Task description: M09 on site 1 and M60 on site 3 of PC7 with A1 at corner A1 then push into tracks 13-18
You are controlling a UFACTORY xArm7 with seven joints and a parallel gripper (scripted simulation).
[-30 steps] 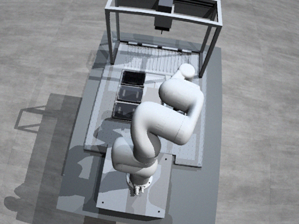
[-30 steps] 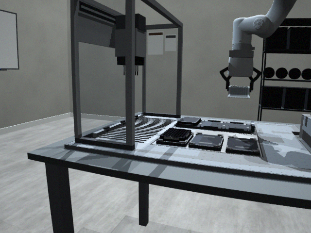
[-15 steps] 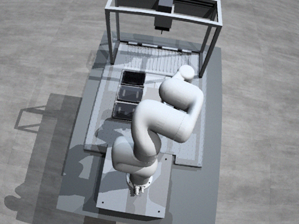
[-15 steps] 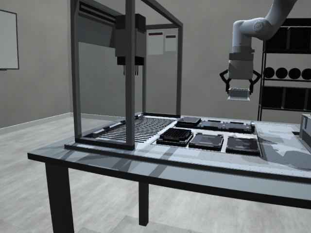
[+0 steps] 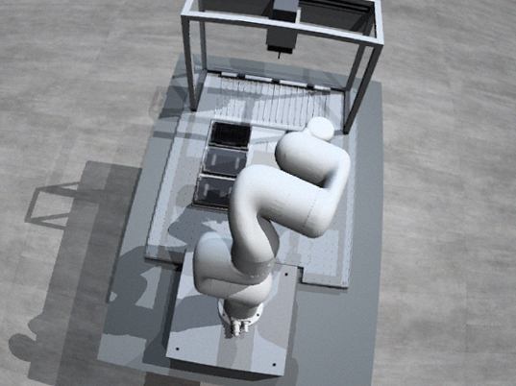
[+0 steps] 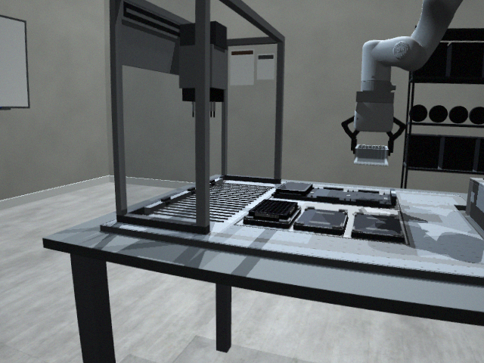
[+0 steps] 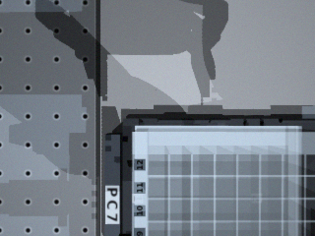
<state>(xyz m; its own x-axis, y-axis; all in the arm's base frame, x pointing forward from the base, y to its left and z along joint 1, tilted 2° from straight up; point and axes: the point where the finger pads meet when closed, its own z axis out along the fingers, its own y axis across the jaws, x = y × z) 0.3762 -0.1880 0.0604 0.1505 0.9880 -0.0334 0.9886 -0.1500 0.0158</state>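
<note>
Right now the plate carrier PC7 is 100 mm ahead of my hand, 10 mm to the right of it and 120 mm below it. From my hand the other things lie so: deep-well block M09 (10 mm below); then nest S1 (20 mm ahead, 260 mm to the left, 130 mm below); then nest S2 (130 mm ahead, 240 mm to the left, 130 mm below).
</note>
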